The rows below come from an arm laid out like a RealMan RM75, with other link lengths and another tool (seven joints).
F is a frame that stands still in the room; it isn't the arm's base.
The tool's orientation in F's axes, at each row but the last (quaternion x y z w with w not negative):
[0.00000 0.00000 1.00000 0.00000]
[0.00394 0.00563 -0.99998 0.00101]
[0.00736 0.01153 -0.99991 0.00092]
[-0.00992 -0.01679 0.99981 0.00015]
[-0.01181 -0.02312 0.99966 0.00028]
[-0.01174 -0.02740 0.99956 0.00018]
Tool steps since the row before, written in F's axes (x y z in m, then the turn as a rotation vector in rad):
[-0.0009 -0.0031 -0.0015 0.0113 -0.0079 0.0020]
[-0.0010 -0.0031 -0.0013 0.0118 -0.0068 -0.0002]
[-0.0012 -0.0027 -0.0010 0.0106 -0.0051 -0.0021]
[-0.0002 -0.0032 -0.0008 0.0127 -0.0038 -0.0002]
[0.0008 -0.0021 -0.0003 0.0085 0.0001 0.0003]
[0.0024 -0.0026 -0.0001 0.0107 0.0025 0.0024]
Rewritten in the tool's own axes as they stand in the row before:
[0.0009 0.0031 -0.0015 -0.0113 0.0079 0.0020]
[0.0010 0.0031 -0.0013 -0.0118 0.0068 -0.0002]
[0.0012 0.0027 -0.0009 -0.0106 0.0052 -0.0021]
[0.0002 0.0032 -0.0007 -0.0127 0.0038 -0.0003]
[-0.0008 0.0021 -0.0002 -0.0085 -0.0001 0.0001]
[-0.0024 0.0026 0.0000 -0.0108 -0.0026 0.0020]

